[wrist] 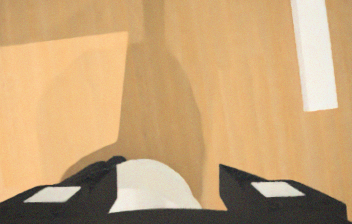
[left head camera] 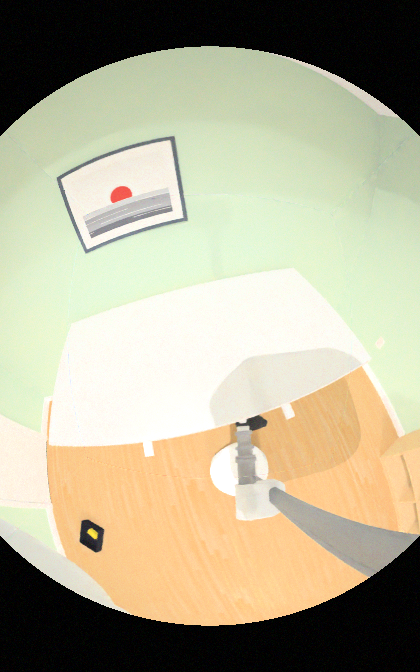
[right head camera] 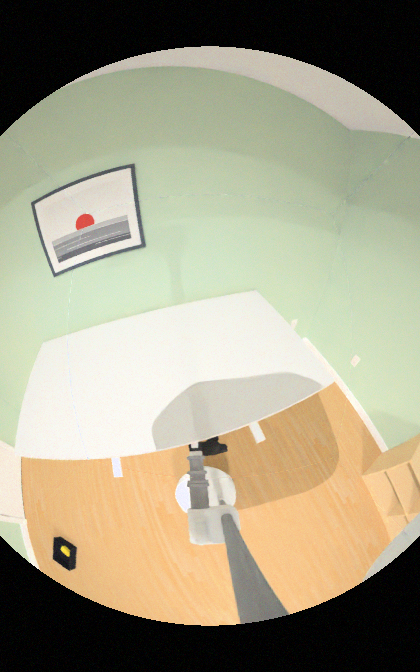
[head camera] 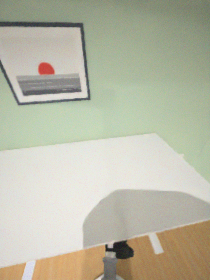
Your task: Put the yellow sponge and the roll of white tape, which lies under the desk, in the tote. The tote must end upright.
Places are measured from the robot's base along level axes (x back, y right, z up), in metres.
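Pixels of known places: gripper, fingertip midpoint: [wrist: 168, 180].
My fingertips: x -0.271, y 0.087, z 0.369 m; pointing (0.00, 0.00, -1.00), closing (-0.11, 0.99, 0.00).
Behind a point stands the place of what it marks.
The black tote [left head camera: 85, 540] [right head camera: 59, 557] stands upright on the floor at the lower left of both side head views. The yellow sponge [left head camera: 93, 533] [right head camera: 65, 551] lies inside it. The roll of white tape does not show in these views; the desk top [head camera: 65, 185] {z 0.923, x -0.474, y -0.280 m} [left head camera: 150, 360] [right head camera: 125, 380] hides much of the floor below it. My gripper [wrist: 168, 180] {z 0.369, x -0.271, y 0.087 m} is open, with nothing between its fingers. In the head views it is at the desk's front edge, partly hidden by the desk top.
A white desk foot [wrist: 317, 60] [head camera: 156, 243] [left head camera: 288, 411] [right head camera: 257, 432] lies right of the gripper. Another foot [head camera: 29, 271] [left head camera: 148, 448] [right head camera: 117, 467] shows to the left. My round white base [wrist: 150, 185] {z 0.168, x -0.193, y 0.062 m} is below the gripper. A wooden shelf unit [left head camera: 412, 442] [right head camera: 395, 457] stands at the right.
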